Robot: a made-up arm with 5 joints.
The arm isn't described. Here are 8 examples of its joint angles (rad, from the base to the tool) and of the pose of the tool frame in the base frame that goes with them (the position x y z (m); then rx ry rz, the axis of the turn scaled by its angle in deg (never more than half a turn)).
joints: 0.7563 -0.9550 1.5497 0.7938 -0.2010
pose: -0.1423 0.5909 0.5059 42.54 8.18 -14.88
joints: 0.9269 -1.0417 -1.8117 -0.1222 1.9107
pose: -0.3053 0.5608 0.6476 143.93 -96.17 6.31
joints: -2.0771 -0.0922 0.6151 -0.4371 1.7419
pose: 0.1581 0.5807 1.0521 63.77 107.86 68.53
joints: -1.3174 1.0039 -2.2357 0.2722 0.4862
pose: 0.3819 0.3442 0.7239 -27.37 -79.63 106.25
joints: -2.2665 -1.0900 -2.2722 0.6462 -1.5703
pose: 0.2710 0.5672 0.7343 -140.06 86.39 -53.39
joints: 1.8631 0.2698 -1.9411 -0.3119 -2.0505
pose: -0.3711 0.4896 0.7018 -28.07 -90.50 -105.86
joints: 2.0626 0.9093 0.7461 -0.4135 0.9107
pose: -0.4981 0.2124 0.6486 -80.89 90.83 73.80
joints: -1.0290 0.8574 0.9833 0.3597 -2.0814
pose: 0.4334 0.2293 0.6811 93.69 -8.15 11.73
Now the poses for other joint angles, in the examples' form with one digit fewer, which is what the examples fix.
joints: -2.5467 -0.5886 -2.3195 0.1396 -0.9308
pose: 0.182 0.551 0.896 -171.1 38.7 -8.0
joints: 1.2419 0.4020 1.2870 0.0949 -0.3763
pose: -0.255 0.339 0.328 -40.2 70.5 -47.6
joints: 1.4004 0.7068 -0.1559 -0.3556 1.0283
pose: -0.360 0.383 0.331 -35.2 28.2 57.6
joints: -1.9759 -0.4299 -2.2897 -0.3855 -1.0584
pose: 0.292 0.530 0.795 173.8 3.6 -23.6
